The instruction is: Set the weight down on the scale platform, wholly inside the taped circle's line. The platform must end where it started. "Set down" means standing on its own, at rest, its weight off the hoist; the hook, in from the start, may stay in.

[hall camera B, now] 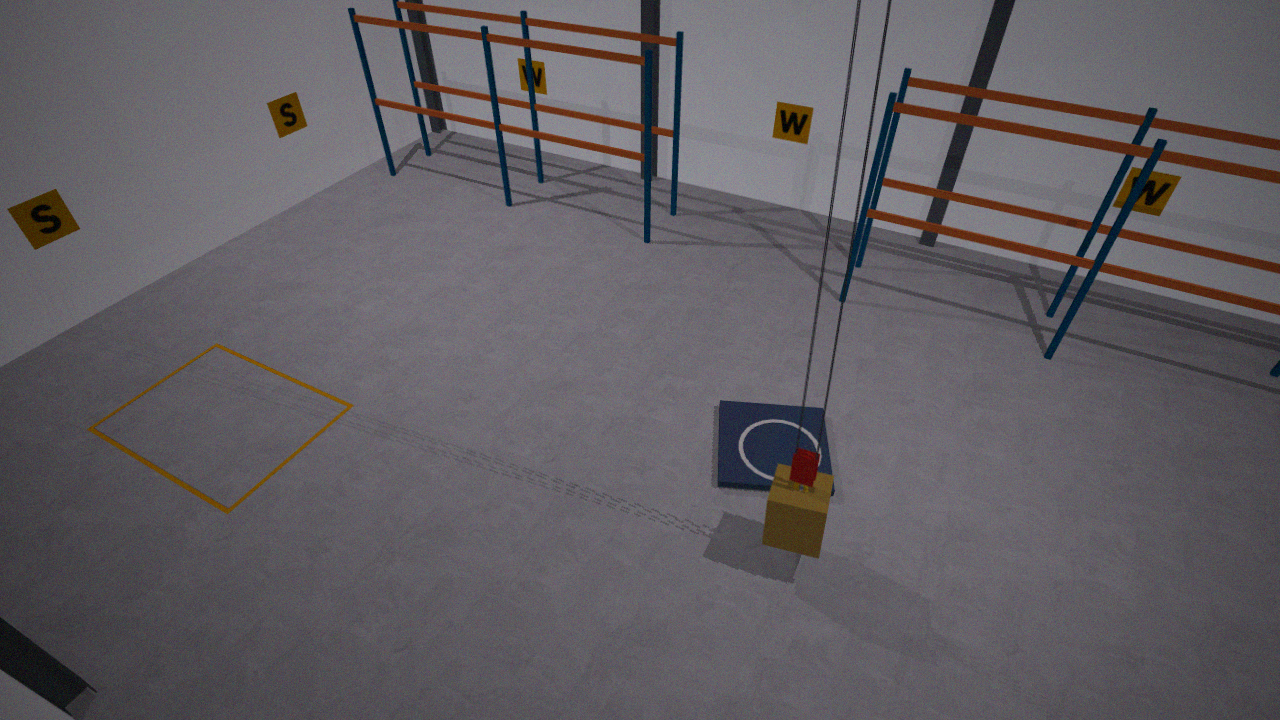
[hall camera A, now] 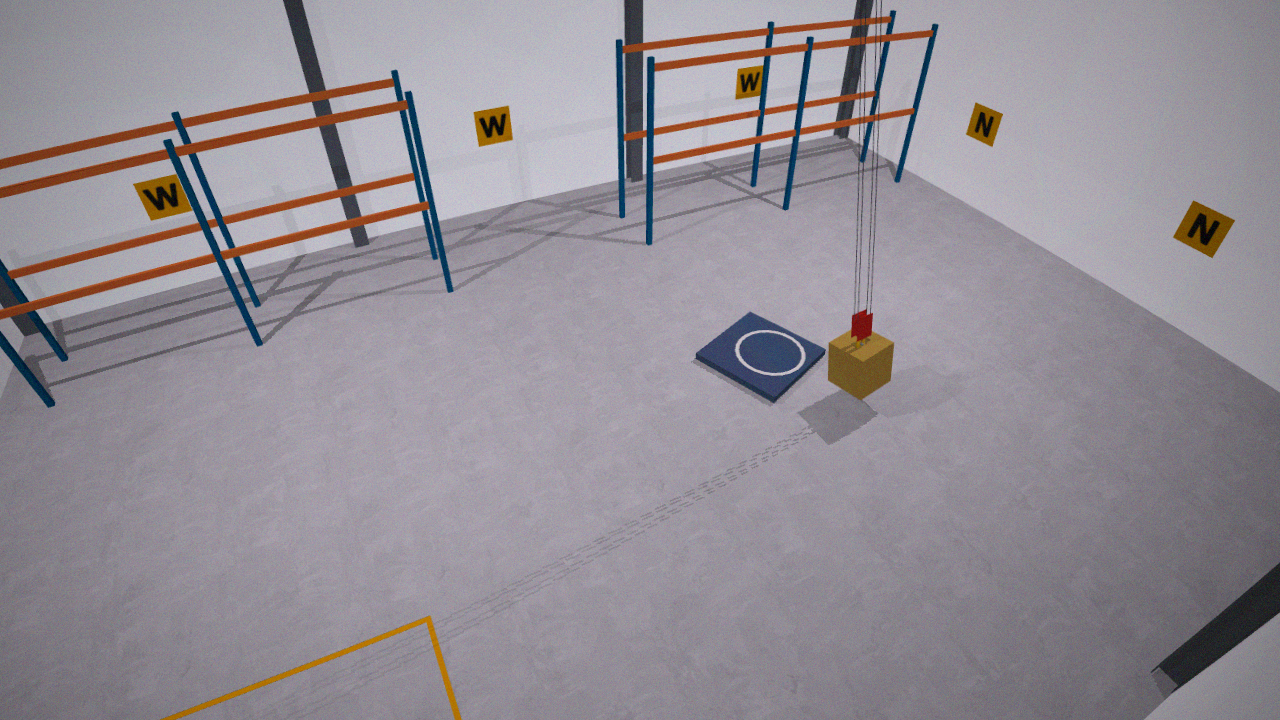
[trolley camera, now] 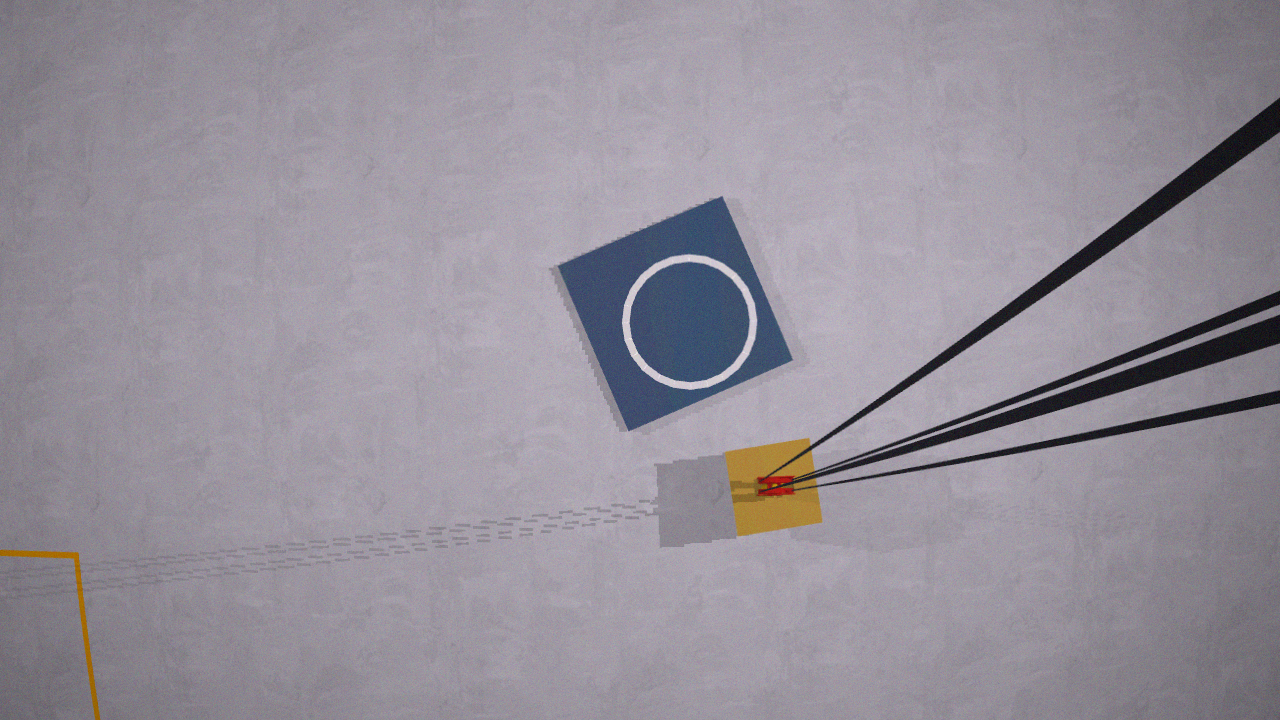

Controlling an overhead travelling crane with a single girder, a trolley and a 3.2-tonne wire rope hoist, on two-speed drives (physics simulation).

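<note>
The weight, a yellow box, hangs upright above the floor, its shadow apart from it. My hook under the red block is engaged at the weight's top and holds it on the ropes. The blue scale platform lies flat, with a white taped circle on it. In the trolley view the weight is below and right of the platform, outside its edge. In hall camera B the weight overlaps the platform's near right corner and hides part of it. The hook's tip is hidden.
Racks with blue posts and orange beams stand along the W wall, one rack and another rack. A yellow outlined rectangle is marked on the floor, well away from the platform.
</note>
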